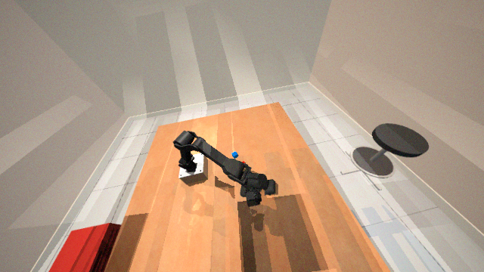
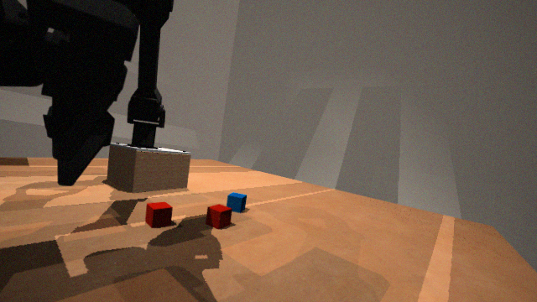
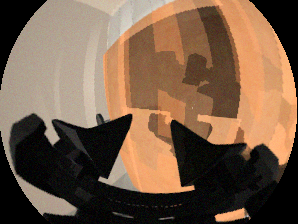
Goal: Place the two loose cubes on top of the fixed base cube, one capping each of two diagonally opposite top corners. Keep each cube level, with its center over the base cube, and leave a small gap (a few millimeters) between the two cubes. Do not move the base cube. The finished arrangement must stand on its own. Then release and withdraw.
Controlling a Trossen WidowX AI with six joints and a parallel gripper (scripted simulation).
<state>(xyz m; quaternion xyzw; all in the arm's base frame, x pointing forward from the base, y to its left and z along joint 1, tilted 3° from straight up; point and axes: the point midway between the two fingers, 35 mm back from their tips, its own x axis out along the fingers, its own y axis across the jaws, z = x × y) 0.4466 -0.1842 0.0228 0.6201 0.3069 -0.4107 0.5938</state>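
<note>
Now: the blue cube 19 cm behind my gripper tip, 33 cm to the left of it and 11 cm below it.
</note>
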